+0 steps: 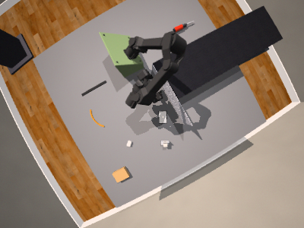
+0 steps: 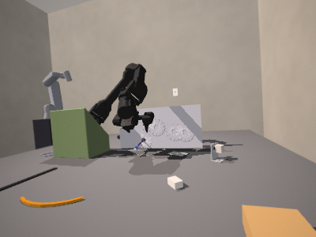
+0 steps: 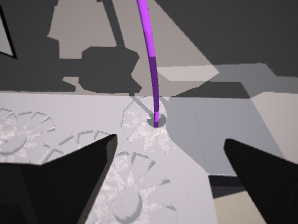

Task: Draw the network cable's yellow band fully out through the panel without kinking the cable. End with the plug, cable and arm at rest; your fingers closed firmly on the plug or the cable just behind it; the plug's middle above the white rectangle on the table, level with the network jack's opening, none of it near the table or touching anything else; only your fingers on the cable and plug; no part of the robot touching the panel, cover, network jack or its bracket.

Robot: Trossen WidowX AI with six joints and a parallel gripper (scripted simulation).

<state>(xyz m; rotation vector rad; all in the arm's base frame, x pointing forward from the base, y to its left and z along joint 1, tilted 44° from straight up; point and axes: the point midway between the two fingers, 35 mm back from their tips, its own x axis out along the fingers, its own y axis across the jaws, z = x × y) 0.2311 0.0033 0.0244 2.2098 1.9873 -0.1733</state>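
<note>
The blue plug is 2 cm ahead of my hand, 8 cm to the right of it and 8 cm below it. From my hand the other things lie so: white rectangle: 19 cm ahead, 5 cm to the right, 11 cm below; then black bar: 23 cm behind, 35 cm to the right, 11 cm below; then small white block: 22 cm ahead, 34 cm to the right, 11 cm below.
</note>
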